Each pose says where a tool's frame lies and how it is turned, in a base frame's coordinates. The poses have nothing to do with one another.
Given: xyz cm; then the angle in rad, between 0 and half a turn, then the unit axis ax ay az.
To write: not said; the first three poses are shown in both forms.
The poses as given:
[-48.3 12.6 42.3 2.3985 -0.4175 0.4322 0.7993]
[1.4 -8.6 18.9 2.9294 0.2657 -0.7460 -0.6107]
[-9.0 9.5 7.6 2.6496 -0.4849 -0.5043 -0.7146]
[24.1 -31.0 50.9 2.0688 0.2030 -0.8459 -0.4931]
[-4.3 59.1 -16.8 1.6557 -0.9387 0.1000 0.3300]
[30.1 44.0 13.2 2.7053 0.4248 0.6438 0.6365]
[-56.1 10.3 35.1 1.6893 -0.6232 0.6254 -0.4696]
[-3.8 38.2 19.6 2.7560 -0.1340 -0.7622 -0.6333]
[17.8 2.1 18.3 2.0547 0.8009 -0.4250 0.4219]
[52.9 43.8 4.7 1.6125 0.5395 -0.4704 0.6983]
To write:
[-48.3 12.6 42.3 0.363 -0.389 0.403 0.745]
[1.4 -8.6 18.9 0.106 0.264 -0.742 -0.607]
[-9.0 9.5 7.6 0.244 -0.470 -0.489 -0.693]
[24.1 -31.0 50.9 0.511 0.174 -0.727 -0.424]
[-4.3 59.1 -16.8 0.676 -0.691 0.074 0.243]
[30.1 44.0 13.2 0.216 0.415 0.629 0.621]
[-56.1 10.3 35.1 0.664 -0.466 0.468 -0.351]
[-3.8 38.2 19.6 0.192 -0.132 -0.748 -0.622]
[17.8 2.1 18.3 0.517 0.685 -0.364 0.361]
[52.9 43.8 4.7 0.692 0.389 -0.339 0.504]

